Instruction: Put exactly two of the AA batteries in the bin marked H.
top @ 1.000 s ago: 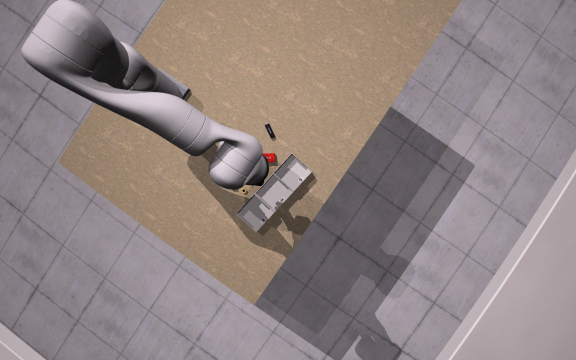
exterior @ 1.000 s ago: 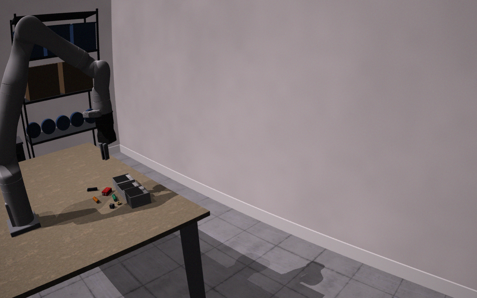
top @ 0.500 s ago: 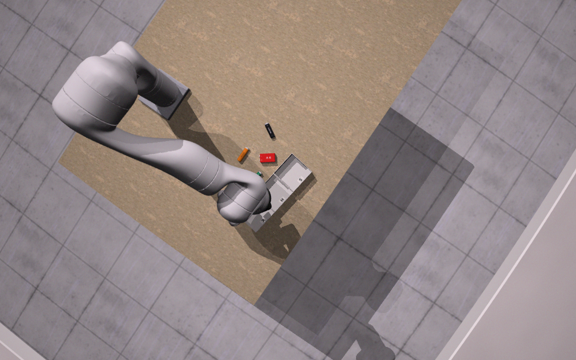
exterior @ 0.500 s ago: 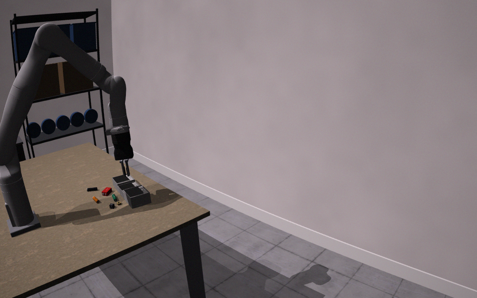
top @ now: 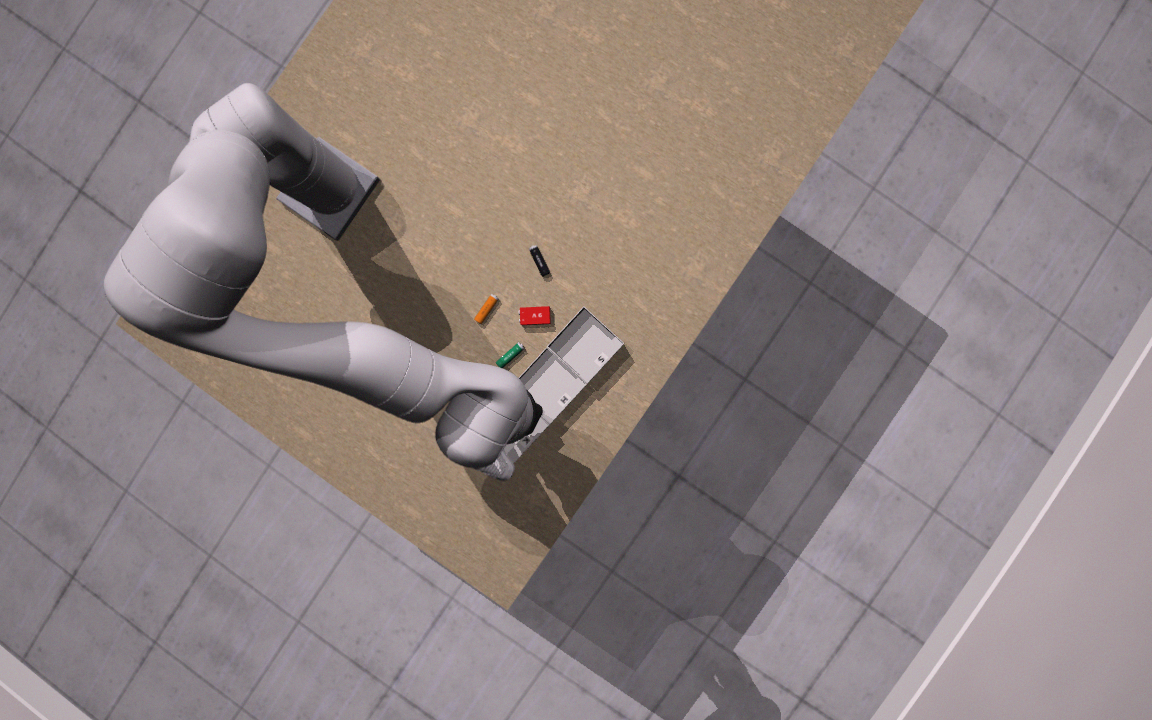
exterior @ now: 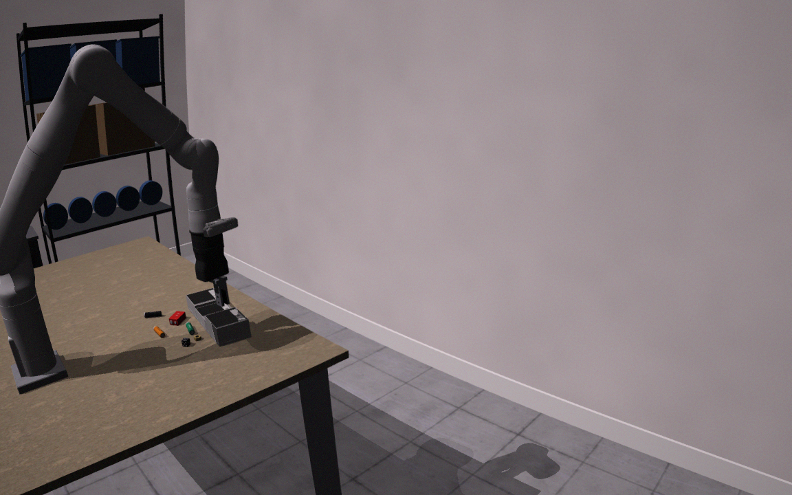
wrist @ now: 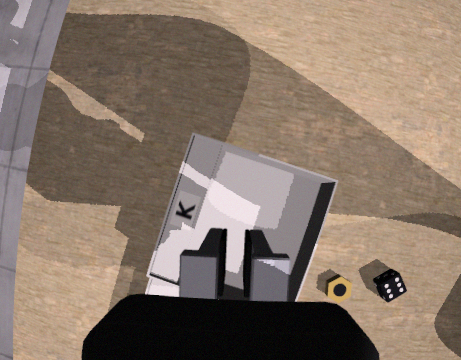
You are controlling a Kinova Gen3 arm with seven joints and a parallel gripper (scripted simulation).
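Right now the bin row is 80 mm to the left of my hand and 70 mm below it. Round my hand: black die: 110 mm behind, 90 mm below; then green AA battery: 90 mm below, 80 mm behind, 70 mm to the left; then yellow nut: 90 mm below, 80 mm behind, 10 mm to the left.
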